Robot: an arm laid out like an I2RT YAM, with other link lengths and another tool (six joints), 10 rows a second.
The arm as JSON. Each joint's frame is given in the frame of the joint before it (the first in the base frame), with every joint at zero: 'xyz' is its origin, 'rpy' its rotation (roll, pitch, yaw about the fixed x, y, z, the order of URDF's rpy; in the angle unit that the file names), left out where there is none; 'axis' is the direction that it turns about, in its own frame. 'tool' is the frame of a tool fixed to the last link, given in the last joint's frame.
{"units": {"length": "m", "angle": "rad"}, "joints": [
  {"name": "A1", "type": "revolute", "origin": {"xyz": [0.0, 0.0, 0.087]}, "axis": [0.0, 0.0, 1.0]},
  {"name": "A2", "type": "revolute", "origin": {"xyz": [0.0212, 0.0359, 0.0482], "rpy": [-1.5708, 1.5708, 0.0]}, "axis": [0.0, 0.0, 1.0]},
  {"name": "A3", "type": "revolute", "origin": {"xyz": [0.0, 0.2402, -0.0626], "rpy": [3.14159, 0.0, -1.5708]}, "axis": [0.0, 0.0, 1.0]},
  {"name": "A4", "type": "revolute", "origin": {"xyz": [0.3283, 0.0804, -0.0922]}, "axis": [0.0, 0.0, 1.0]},
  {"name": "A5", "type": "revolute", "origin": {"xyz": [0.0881, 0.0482, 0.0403], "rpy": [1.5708, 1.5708, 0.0]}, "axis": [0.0, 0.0, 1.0]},
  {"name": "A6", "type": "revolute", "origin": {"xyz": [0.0, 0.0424, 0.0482], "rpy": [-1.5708, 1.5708, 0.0]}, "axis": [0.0, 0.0, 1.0]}
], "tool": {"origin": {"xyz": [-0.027, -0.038, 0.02], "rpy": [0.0, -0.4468, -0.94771]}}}
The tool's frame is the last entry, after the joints.
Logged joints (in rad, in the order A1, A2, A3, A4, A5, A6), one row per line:
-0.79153, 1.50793, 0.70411, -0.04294, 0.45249, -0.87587
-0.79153, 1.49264, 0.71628, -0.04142, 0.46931, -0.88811
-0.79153, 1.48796, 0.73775, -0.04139, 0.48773, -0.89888
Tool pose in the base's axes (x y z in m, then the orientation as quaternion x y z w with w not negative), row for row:
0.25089, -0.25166, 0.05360, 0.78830, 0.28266, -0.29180, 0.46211
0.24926, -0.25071, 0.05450, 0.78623, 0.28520, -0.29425, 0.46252
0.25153, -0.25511, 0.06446, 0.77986, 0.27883, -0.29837, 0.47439
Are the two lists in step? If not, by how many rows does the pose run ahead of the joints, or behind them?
The pose runs 1 row behind the joints: the pose in row i belongs to the joints in row i - 1.
